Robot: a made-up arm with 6 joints. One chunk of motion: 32 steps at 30 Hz.
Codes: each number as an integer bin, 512 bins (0 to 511) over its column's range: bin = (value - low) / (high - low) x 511, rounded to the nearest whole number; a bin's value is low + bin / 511 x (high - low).
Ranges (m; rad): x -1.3..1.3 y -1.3..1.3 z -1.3..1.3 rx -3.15..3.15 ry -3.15..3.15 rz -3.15..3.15
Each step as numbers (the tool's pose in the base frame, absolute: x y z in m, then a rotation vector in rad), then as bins.
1 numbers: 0.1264 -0.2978 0.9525 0.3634 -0.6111 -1.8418
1 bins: 280 197 443 285 206 106
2 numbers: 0.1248 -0.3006 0.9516 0.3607 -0.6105 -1.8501
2 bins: 280 196 443 285 206 105
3 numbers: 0.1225 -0.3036 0.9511 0.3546 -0.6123 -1.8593
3 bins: 280 196 442 284 206 105
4 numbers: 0.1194 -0.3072 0.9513 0.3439 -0.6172 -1.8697
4 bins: 279 195 442 283 205 104
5 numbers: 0.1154 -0.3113 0.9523 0.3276 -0.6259 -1.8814
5 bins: 278 194 443 282 205 103
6 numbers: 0.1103 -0.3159 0.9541 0.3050 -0.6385 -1.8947
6 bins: 277 193 443 280 204 102
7 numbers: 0.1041 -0.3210 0.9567 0.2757 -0.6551 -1.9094
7 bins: 276 192 444 278 202 101
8 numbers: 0.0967 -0.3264 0.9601 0.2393 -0.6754 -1.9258
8 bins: 275 191 444 275 201 99
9 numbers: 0.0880 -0.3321 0.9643 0.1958 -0.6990 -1.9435
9 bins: 273 190 445 271 199 98
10 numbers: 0.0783 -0.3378 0.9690 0.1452 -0.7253 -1.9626
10 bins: 271 189 446 267 197 96
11 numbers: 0.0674 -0.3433 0.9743 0.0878 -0.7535 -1.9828
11 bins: 269 188 447 263 194 95
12 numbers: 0.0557 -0.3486 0.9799 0.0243 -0.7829 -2.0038
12 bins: 266 187 448 257 192 93
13 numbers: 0.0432 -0.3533 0.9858 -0.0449 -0.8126 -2.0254
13 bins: 264 186 449 252 190 91
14 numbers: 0.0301 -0.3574 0.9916 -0.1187 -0.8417 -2.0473
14 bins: 261 185 450 246 187 89
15 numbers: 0.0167 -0.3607 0.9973 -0.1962 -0.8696 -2.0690
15 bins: 259 185 452 240 185 88
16 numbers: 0.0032 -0.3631 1.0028 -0.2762 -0.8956 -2.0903
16 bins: 256 184 453 233 183 86
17 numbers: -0.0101 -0.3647 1.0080 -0.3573 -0.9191 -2.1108
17 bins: 254 184 454 227 181 84
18 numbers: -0.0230 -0.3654 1.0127 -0.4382 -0.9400 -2.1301
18 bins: 251 184 455 220 179 83
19 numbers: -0.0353 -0.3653 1.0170 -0.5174 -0.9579 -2.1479
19 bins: 249 184 455 214 178 81
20 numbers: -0.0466 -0.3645 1.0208 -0.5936 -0.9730 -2.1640
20 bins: 246 184 456 207 177 80
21 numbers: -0.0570 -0.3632 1.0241 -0.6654 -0.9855 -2.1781
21 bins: 244 184 457 202 176 79
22 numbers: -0.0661 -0.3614 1.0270 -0.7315 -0.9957 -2.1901
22 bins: 243 184 457 196 175 78
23 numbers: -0.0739 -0.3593 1.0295 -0.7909 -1.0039 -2.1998
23 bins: 241 185 458 191 174 77
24 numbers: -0.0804 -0.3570 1.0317 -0.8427 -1.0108 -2.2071
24 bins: 240 185 458 187 174 76
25 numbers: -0.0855 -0.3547 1.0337 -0.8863 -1.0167 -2.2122
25 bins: 239 186 459 184 173 76
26 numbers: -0.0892 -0.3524 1.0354 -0.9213 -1.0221 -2.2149
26 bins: 238 186 459 181 173 76
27 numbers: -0.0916 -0.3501 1.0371 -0.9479 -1.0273 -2.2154
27 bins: 237 187 459 179 172 76
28 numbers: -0.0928 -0.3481 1.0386 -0.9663 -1.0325 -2.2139
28 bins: 237 187 460 177 172 76
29 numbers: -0.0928 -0.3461 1.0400 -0.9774 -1.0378 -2.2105
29 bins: 237 187 460 176 171 76
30 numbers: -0.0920 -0.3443 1.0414 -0.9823 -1.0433 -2.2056
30 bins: 237 188 460 176 171 77
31 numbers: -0.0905 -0.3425 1.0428 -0.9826 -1.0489 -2.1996
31 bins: 238 188 460 176 170 77
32 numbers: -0.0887 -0.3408 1.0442 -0.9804 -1.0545 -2.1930
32 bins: 238 189 461 176 170 78
